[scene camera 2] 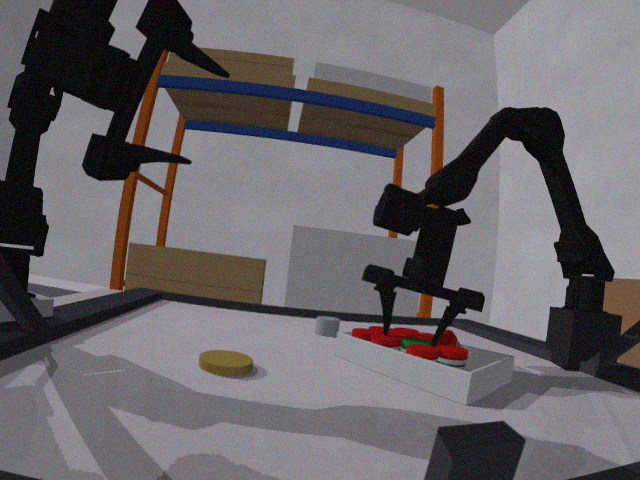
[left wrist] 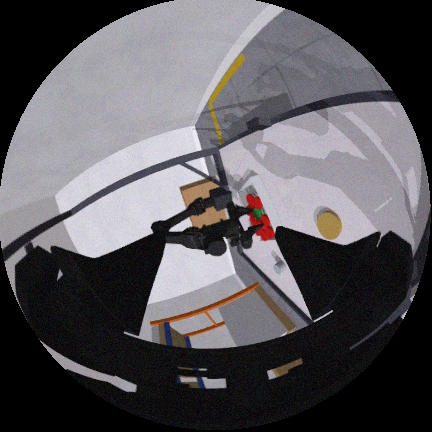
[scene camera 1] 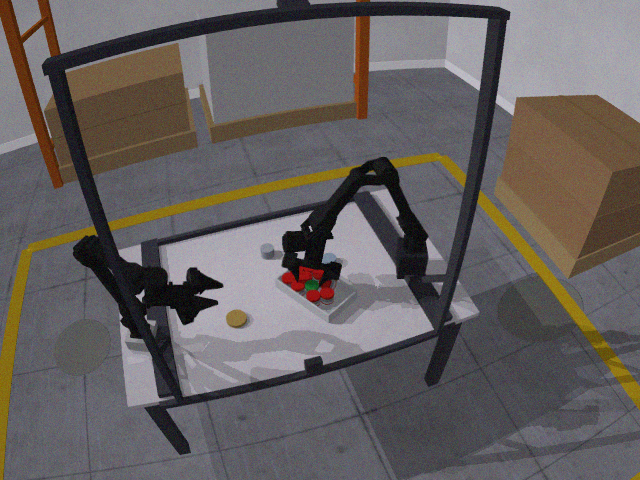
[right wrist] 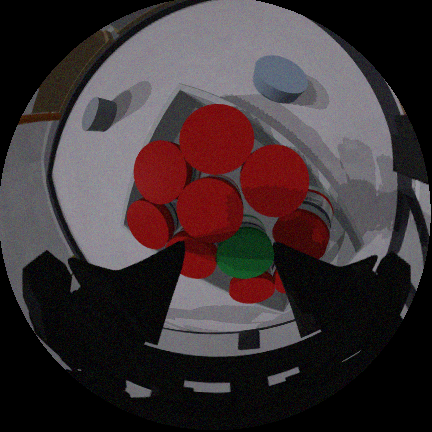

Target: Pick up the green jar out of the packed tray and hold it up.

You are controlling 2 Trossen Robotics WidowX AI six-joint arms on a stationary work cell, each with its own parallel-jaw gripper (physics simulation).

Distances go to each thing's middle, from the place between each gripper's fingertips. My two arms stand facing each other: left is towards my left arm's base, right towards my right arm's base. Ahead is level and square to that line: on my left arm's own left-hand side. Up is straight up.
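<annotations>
My left gripper is 40 mm to the left of the yellow disc [scene camera 2: 219, 362], 120 mm short of it and 270 mm above it. Counted from my left hand, the green jar [right wrist: 248, 252] is 310 mm to the right, 150 mm ahead and 250 mm below. The grey tray [right wrist: 268, 222] is 320 mm to the right of my left hand, 150 mm ahead of it and 290 mm below it. The blue-grey cylinder [right wrist: 277, 78] is 420 mm to the right of my left hand, 270 mm ahead of it and 260 mm below it.
My right hand is 1 cm to the left of the green jar, 1 cm past it and 2 cm above it. Counted from my right hand, the grey tray is 2 cm to the right, 1 cm behind and 6 cm below. The yellow disc is 27 cm to the left of my right hand, 4 cm behind it and 4 cm below it. The blue-grey cylinder is 12 cm to the right of my right hand, 11 cm ahead of it and 3 cm below it.
</annotations>
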